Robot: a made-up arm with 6 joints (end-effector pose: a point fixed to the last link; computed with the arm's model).
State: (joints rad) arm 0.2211 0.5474 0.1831 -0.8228 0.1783 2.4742
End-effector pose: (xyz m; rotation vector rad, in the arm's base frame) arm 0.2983 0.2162 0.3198 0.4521 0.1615 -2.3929
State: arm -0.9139 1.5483 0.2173 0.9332 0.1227 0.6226
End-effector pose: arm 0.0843 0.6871 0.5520 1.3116 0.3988 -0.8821
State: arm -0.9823 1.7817 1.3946 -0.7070 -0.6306 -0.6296
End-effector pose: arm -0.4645 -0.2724 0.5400 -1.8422 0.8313 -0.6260
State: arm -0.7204 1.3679 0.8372 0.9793 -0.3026 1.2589
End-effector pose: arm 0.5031 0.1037 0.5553 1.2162 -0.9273 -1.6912
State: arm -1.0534 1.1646 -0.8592 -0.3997 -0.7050 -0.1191
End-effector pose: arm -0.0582 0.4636 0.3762 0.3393 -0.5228 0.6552
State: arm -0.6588 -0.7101 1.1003 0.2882 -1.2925 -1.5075
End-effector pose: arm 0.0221 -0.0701 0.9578 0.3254 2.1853 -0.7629
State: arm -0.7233 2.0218 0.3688 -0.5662 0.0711 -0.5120
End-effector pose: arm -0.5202 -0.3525 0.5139 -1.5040 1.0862 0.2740
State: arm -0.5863 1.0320 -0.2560 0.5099 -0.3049 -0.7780
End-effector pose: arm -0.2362 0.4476 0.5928 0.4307 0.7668 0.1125
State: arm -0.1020 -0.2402 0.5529 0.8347 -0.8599 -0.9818
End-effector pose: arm 0.3707 0.1174 0.5512 0.5369 1.5394 -1.8647
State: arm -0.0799 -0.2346 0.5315 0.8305 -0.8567 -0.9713
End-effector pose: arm 0.3734 0.1179 0.5420 0.5300 1.5270 -1.8698
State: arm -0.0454 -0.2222 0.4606 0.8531 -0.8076 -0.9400
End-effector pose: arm 0.4100 0.1148 0.5274 0.6096 1.4476 -1.8817
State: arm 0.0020 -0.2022 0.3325 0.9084 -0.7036 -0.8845
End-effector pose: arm 0.4879 0.1045 0.5189 0.7939 1.2904 -1.8857
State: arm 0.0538 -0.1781 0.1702 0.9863 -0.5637 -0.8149
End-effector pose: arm 0.5896 0.0848 0.5383 1.0484 1.0873 -1.8554
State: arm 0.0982 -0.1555 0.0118 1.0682 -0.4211 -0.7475
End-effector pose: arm 0.6812 0.0590 0.5914 1.3101 0.8893 -1.7854
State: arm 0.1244 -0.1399 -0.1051 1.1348 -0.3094 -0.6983
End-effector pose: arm 0.7385 0.0342 0.6551 1.5159 0.7405 -1.7038
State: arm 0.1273 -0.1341 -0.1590 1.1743 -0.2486 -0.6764
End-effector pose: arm 0.7621 0.0175 0.6996 1.6299 0.6603 -1.6481
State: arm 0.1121 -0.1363 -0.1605 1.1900 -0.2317 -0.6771
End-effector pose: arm 0.7662 0.0096 0.7184 1.6668 0.6355 -1.6287
